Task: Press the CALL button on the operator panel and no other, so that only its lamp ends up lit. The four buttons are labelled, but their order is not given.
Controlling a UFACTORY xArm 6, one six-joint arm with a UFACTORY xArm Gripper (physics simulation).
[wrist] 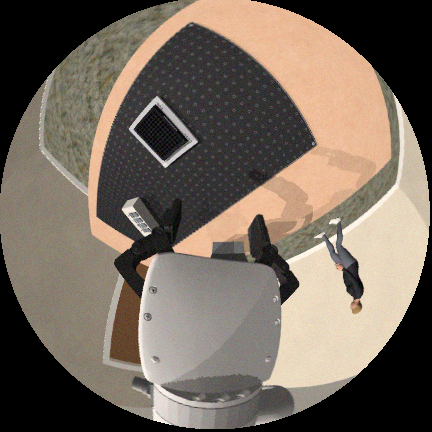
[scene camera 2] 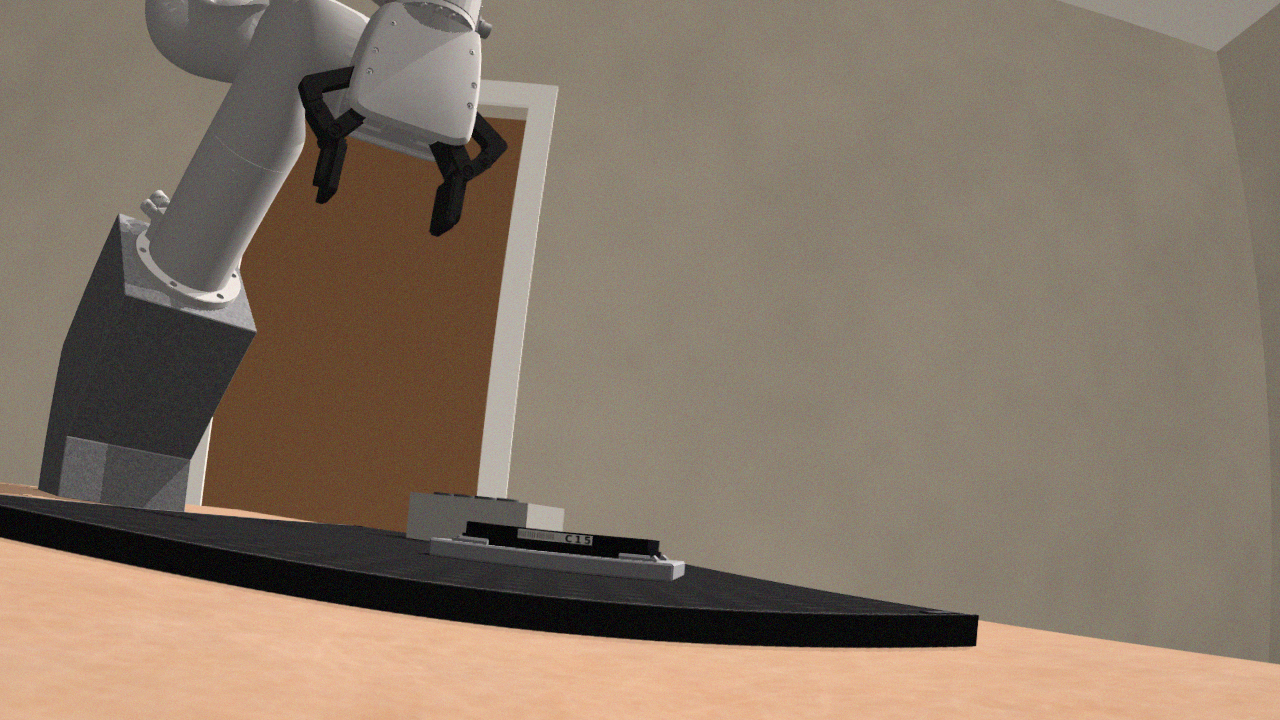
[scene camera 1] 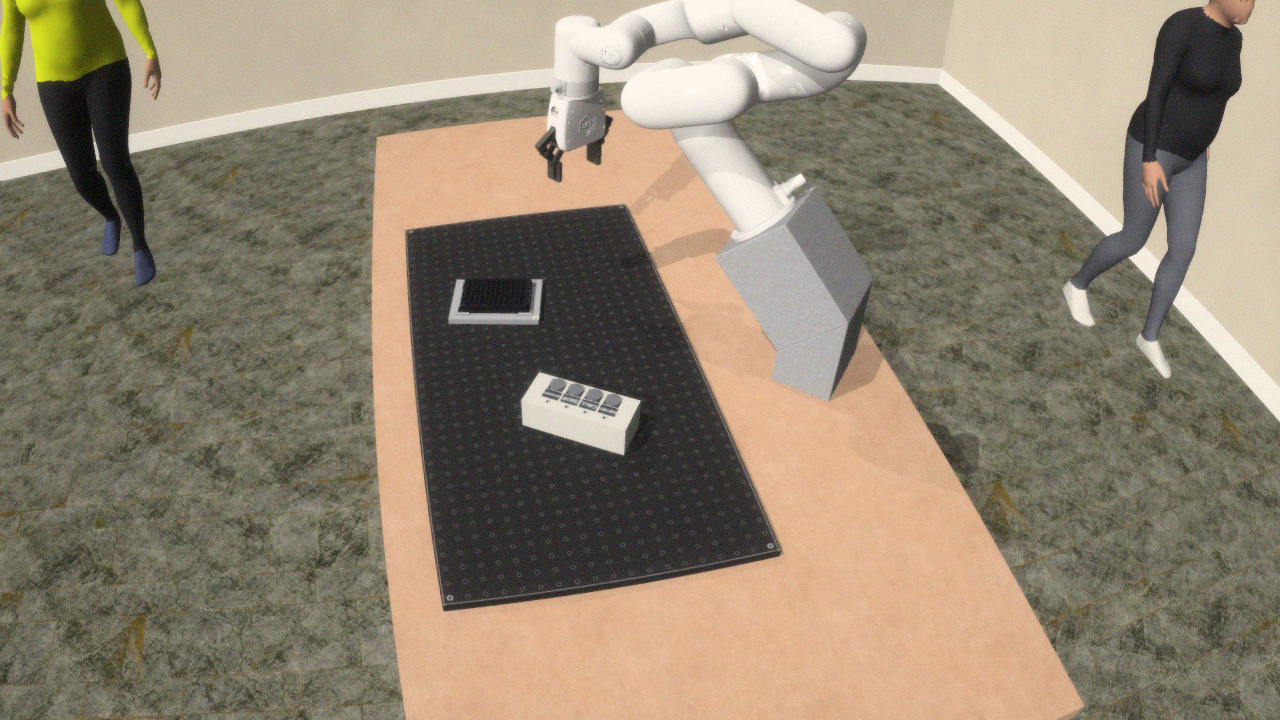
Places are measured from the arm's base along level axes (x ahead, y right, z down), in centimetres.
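Pixels of known places: gripper, between the fingertips: (wrist: 217,214) (scene camera 2: 384,215) (scene camera 1: 574,170); arm's base, origin of its link: (scene camera 2: 185,270) (scene camera 1: 765,220).
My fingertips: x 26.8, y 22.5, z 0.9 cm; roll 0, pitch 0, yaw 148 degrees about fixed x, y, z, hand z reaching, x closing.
Note:
Ahead of a thing's pixels: the offset from my fingertips to its top centre. Level surfaces: height alone.
The operator panel @[dx +6.3, dy -38.6, dz +17.2 cm] (scene camera 1: 572,427) (scene camera 2: 465,516) (wrist: 133,207) is a white box on the black perforated board. Four round grey buttons stand in a row on its top, each with a dark label and a small dark dot beside it. The labels are too small to read, so I cannot tell which button is CALL. No lamp looks lit in scene camera 1. My gripper (scene camera 1: 574,168) (scene camera 2: 383,213) (wrist: 217,214) is open and empty. It hangs high above the far end of the board, well away from the panel. In the wrist view a finger reaches close to the panel's lower end in the picture.
A light grey tray @[dx +15.2, dy -5.8, dz +21.2 cm] (scene camera 1: 495,318) (scene camera 2: 554,562) (wrist: 182,154) holding a black gridded block @[dx +15.2, dy -5.8, dz +20.1 cm] (scene camera 1: 494,296) (scene camera 2: 617,545) (wrist: 161,132) lies on the black board @[dz +22.8 cm] (scene camera 1: 590,528), between panel and far edge. The grey arm pedestal (scene camera 1: 796,268) stands at the right. Two people stand beyond the table (scene camera 1: 716,644).

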